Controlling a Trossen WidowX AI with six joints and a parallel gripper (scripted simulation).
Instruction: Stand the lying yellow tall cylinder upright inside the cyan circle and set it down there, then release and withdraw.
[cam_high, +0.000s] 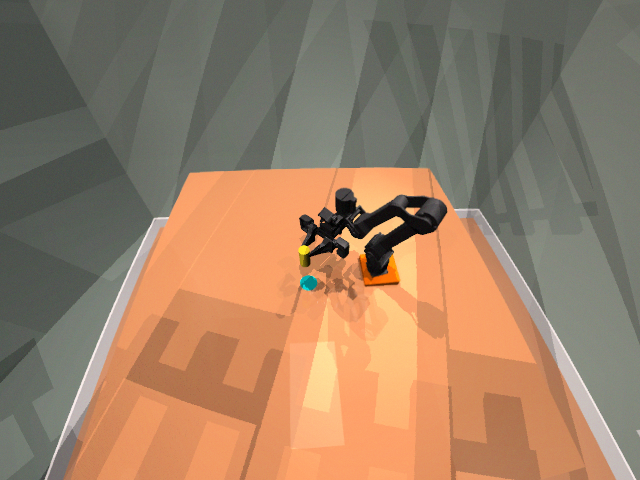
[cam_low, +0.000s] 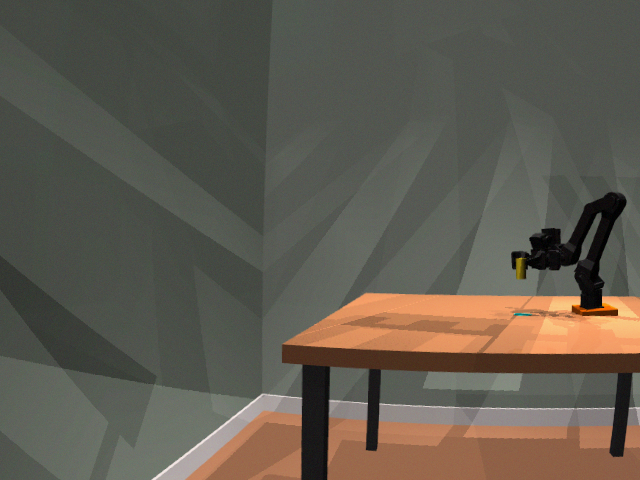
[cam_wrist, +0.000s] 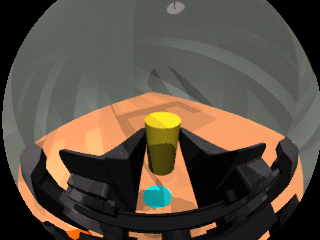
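Now: the cyan circle 170 mm below my gripper tip, 10 mm to the left of it and 10 mm behind it. The rest, counted from my gripper tip: yellow tall cylinder (20 mm below).
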